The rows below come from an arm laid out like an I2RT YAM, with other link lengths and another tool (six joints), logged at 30 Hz.
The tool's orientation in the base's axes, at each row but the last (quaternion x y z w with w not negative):
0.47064, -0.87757, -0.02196, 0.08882
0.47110, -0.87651, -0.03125, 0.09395
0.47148, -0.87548, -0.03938, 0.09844
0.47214, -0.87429, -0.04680, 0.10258
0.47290, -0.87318, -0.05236, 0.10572
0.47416, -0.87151, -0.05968, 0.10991
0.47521, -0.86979, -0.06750, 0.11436
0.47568, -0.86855, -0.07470, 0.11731
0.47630, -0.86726, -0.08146, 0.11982
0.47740, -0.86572, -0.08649, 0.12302
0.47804, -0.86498, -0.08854, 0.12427
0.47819, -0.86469, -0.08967, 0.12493
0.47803, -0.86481, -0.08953, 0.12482
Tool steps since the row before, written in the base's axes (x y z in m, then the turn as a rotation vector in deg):
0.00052, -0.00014, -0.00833, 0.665, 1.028, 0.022
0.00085, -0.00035, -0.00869, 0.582, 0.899, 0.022
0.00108, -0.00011, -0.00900, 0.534, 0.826, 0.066
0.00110, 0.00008, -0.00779, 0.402, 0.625, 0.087
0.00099, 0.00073, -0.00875, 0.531, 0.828, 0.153
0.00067, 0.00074, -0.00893, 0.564, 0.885, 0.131
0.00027, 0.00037, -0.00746, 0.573, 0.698, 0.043
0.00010, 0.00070, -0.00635, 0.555, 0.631, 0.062
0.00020, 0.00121, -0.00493, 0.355, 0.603, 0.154
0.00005, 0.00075, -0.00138, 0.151, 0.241, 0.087
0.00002, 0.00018, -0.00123, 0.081, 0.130, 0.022
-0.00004, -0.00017, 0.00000, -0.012, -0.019, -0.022
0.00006, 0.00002, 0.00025, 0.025, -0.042, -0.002
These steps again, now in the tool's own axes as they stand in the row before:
-0.00129, -0.00152, 0.00811, -1.210, 0.028, -0.185
-0.00134, -0.00214, 0.00837, -1.058, 0.024, -0.165
-0.00170, -0.00240, 0.00857, -0.966, 0.030, -0.196
-0.00171, -0.00225, 0.00734, -0.725, 0.031, -0.184
-0.00232, -0.00208, 0.00827, -0.954, 0.050, -0.280
-0.00218, -0.00200, 0.00848, -1.022, 0.049, -0.267
-0.00146, -0.00171, 0.00713, -0.881, -0.079, -0.186
-0.00149, -0.00124, 0.00609, -0.813, -0.096, -0.201
-0.00177, -0.00078, 0.00470, -0.674, 0.074, -0.232
-0.00084, -0.00001, 0.00133, -0.271, 0.029, -0.120
-0.00032, -0.00026, 0.00117, -0.149, 0.009, -0.041
0.00016, -0.00006, 0.00001, 0.019, -0.006, 0.024
-0.00002, 0.00003, -0.00026, 0.023, -0.043, -0.007

